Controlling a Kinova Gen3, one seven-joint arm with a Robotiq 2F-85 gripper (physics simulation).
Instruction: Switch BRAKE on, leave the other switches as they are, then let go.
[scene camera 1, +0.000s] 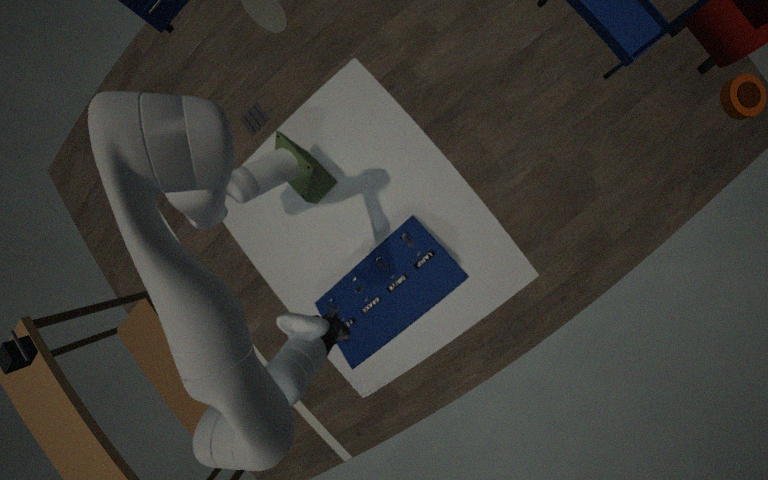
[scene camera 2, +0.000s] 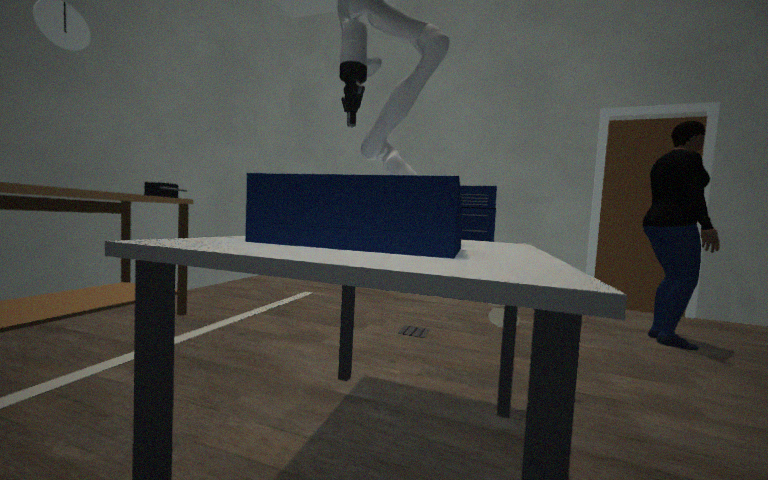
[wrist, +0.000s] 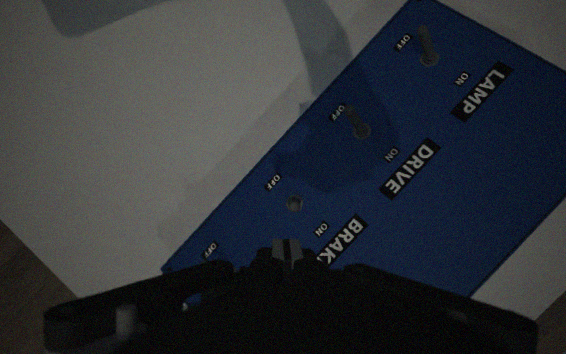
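Pixels of known places: gripper, fingertip midpoint: (scene camera 1: 334, 314) (scene camera 2: 351, 126) (wrist: 284, 257); arm's base, origin of the base link: (scene camera 1: 290, 163).
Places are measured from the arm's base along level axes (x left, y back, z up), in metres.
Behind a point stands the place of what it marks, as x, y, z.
A blue switch box (scene camera 1: 421, 297) @(0.020, -0.602, -0.023) (scene camera 2: 351, 212) @(-0.051, -0.644, -0.089) (wrist: 440, 210) @(-0.029, -0.571, -0.036) stands on the white table (scene camera 1: 362, 113) @(0.306, 0.037, -0.174) (scene camera 2: 526, 268) @(0.303, -0.701, -0.174). In the wrist view, the LAMP lever (wrist: 426, 45) @(0.102, -0.440, -0.060) and the DRIVE lever (wrist: 355, 120) @(-0.016, -0.438, -0.057) lean toward OFF. The BRAKE lever (wrist: 294, 203) @(-0.131, -0.449, -0.036) shows nearly end-on in its round collar. It looks about upright, between OFF and ON, leaning clearly to neither side. A fourth switch is mostly hidden by the gripper; its OFF label (wrist: 210, 250) @(-0.253, -0.417, -0.100) shows. My gripper (scene camera 1: 342, 332) (scene camera 2: 351, 123) @(-0.141, -0.445, 0.154) (wrist: 284, 257) @(-0.141, -0.445, 0.154) is shut and empty, pointing down above the box, apart from it, beside the BRAKE label (wrist: 345, 237) @(-0.121, -0.521, -0.057).
A green block (scene camera 1: 317, 180) @(0.024, -0.094, -0.029) stands by the arm's base on the table. The white arm (scene camera 1: 209, 316) @(-0.040, -0.346, 0.510) (scene camera 2: 416, 84) @(-0.018, -0.168, 0.373) reaches over the table's side. A wooden workbench (scene camera 1: 56, 418) (scene camera 2: 73, 192) stands off to the left. A person (scene camera 2: 676, 198) stands by the door (scene camera 2: 628, 226).
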